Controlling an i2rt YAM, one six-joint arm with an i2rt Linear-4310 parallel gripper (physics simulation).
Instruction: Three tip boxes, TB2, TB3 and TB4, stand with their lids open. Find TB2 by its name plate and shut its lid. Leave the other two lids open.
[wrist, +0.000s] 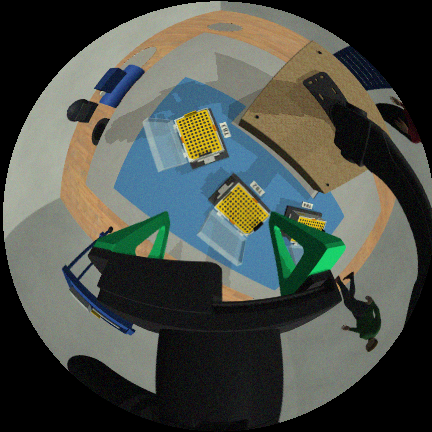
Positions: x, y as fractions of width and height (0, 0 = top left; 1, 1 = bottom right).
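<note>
I see a clear lid (0.39, 0.35), and I also see a clear lid (0.51, 0.54). My own gripper (0.51, 0.50) is here with them.
</note>
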